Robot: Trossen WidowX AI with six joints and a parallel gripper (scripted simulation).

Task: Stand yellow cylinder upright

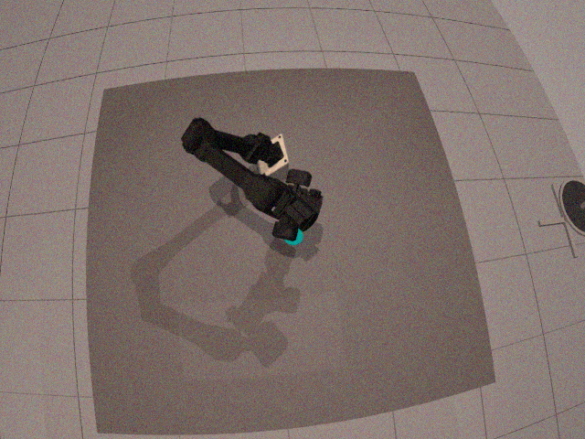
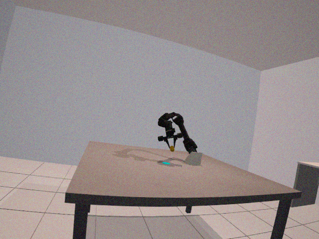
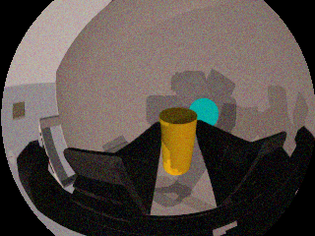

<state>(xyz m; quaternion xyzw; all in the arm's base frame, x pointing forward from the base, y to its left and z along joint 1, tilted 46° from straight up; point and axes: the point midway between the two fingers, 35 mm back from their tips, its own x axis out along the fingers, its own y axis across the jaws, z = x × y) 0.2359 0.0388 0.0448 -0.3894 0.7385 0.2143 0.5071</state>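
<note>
Now: the cyan circle 20 mm ahead of my gripper tip, 10 mm to the right of it and 120 mm below it. Also, from my gripper tip: yellow tall cylinder (10 mm behind, 20 mm to the right, 10 mm below).
</note>
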